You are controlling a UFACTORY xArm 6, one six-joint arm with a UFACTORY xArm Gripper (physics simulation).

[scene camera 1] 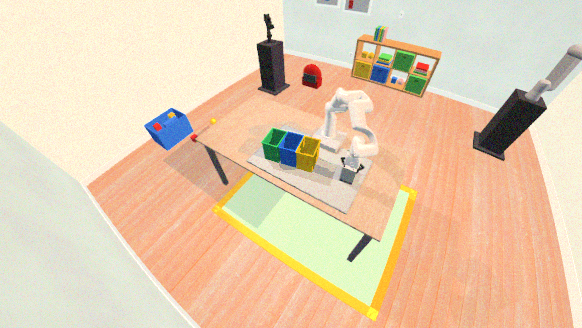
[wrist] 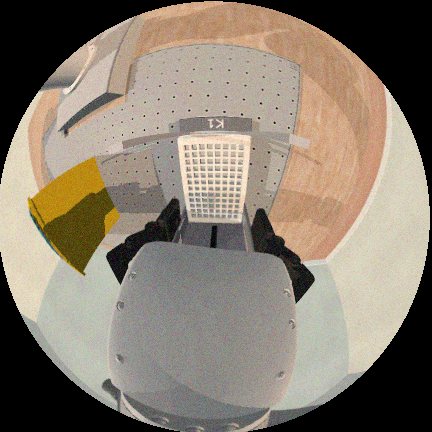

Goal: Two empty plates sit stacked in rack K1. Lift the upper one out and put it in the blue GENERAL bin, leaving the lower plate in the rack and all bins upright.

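A cream plate with a grid of square wells lies flat in rack K1, a grey holder with its label at one end. A second plate below it cannot be made out. My gripper is open and empty, pointing down over the rack, with one black finger on each side of the rack near the plate's end away from the label. The blue bin stands upright between the green bin and the yellow bin. The yellow bin also shows in the wrist view.
The rack and bins stand on a grey perforated board on the wooden table. The arm's base is behind the bins. The yellow bin is the nearest bin to the rack. A blue box is beyond the table's left end.
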